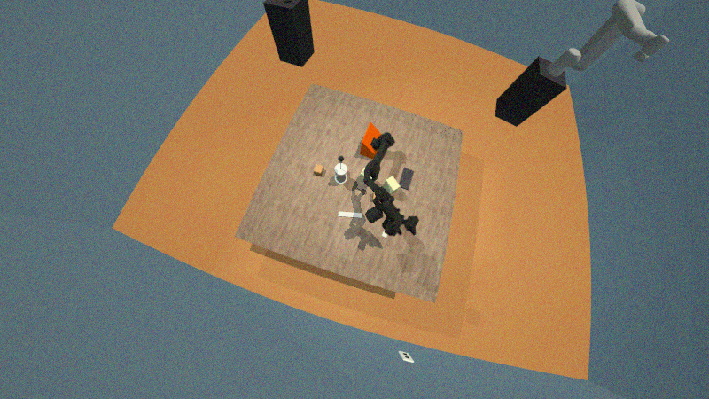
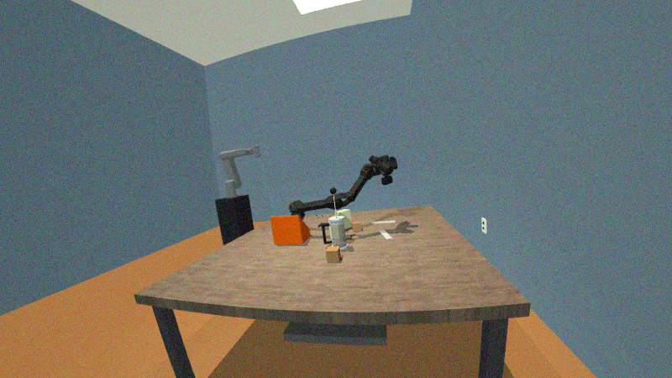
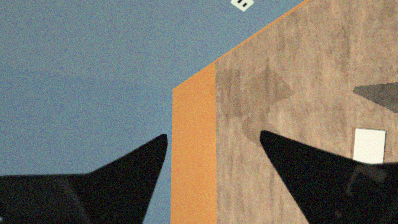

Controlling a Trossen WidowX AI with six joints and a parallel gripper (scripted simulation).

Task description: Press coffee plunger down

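The coffee press is 460 mm to the right of my gripper tip, 260 mm behind it and 160 mm below it. From my gripper tip the other things lie so: dark flat slab (420 mm behind, 290 mm below, 40 mm to the right).
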